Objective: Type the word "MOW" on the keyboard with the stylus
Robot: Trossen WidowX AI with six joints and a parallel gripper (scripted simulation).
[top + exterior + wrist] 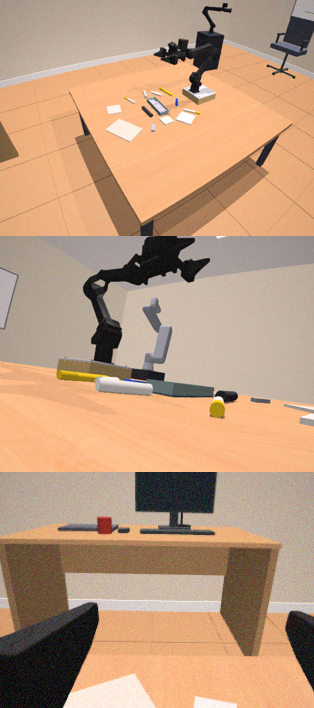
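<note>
Right now my gripper tip is 19 cm past the blue stylus, 1 cm to the left of it and 37 cm above it. From my gripper tip the other things lie so: black cylinder 8 cm ahead, 4 cm to the left, 37 cm below; then small grey block 12 cm ahead, 21 cm to the left, 37 cm below; then yellow marker 18 cm behind, 16 cm to the right, 37 cm below.
</note>
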